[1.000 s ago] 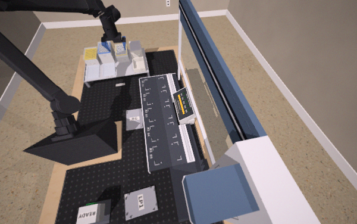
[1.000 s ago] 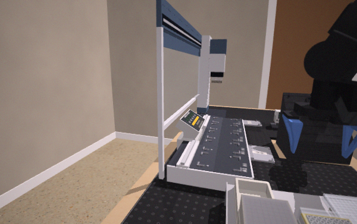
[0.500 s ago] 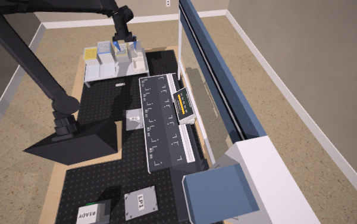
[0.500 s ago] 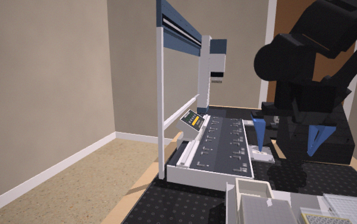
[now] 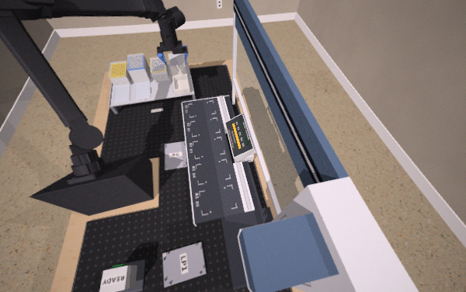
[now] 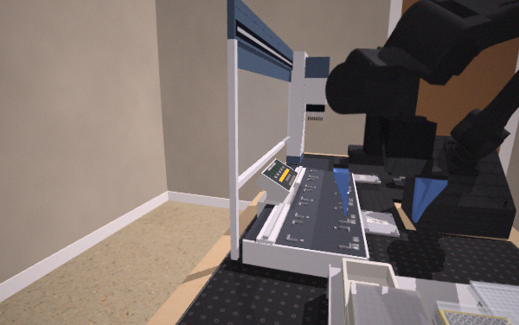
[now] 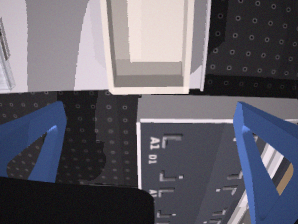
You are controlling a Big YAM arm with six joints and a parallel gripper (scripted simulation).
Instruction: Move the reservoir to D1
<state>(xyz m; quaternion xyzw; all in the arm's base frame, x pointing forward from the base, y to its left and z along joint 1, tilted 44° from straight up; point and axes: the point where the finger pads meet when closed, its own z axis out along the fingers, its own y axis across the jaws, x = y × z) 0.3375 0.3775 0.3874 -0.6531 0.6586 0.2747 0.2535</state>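
Right now the white block is 14 cm to the left of my hand and 9 cm below it. From my hand the other things lie so: shelf: 16 cm behind, 15 cm below, 7 cm to the left; then pipetting head: 92 cm to the right, 18 cm above, 14 cm ahead.
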